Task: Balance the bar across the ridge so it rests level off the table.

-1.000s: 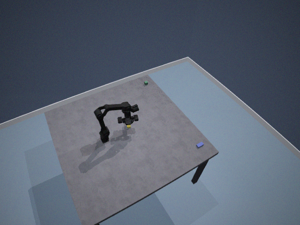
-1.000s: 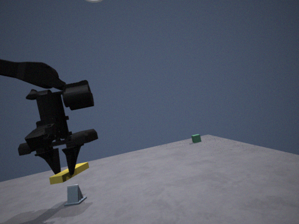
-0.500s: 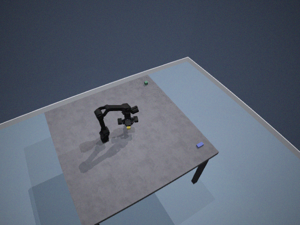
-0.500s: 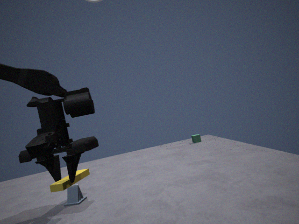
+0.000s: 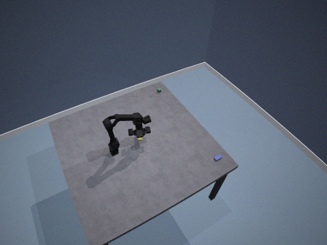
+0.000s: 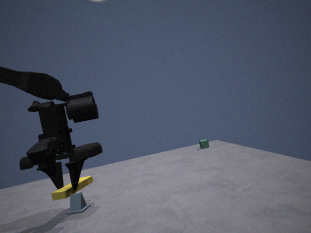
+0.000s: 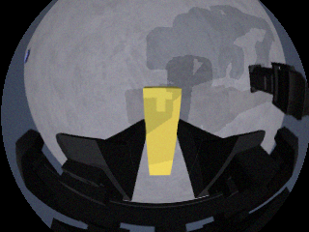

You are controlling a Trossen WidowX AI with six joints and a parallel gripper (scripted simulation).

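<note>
Right now the bar is 3 cm to the left of my gripper tip and 1 cm ahead of it. Round my gripper tip: green cube: 50 cm to the left, 49 cm ahead, 4 cm below; flat blue block: 50 cm to the right, 49 cm ahead, 5 cm below.
</note>
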